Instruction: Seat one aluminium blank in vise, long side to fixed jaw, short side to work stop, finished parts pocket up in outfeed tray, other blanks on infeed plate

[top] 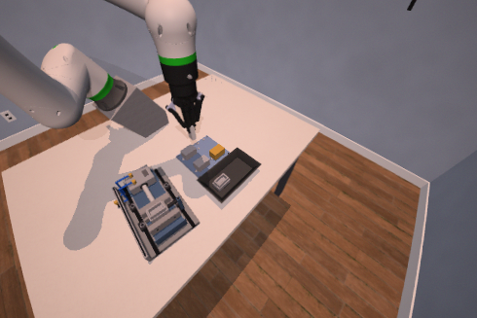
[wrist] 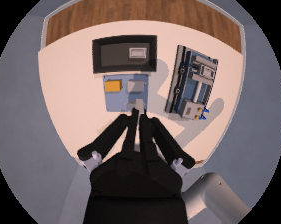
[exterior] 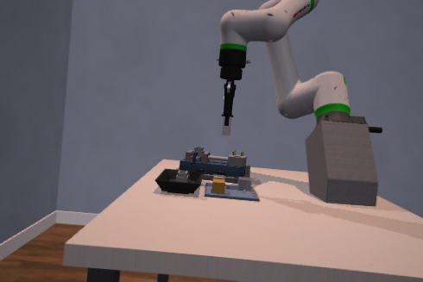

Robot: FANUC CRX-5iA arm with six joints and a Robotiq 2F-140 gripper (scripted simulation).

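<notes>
My gripper is now 23 cm to the left of the vise, 18 cm above it and 2 cm short of it. The rest, counted from my hand: brass blank: 19 cm below, 10 cm to the left, 2 cm ahead.
</notes>
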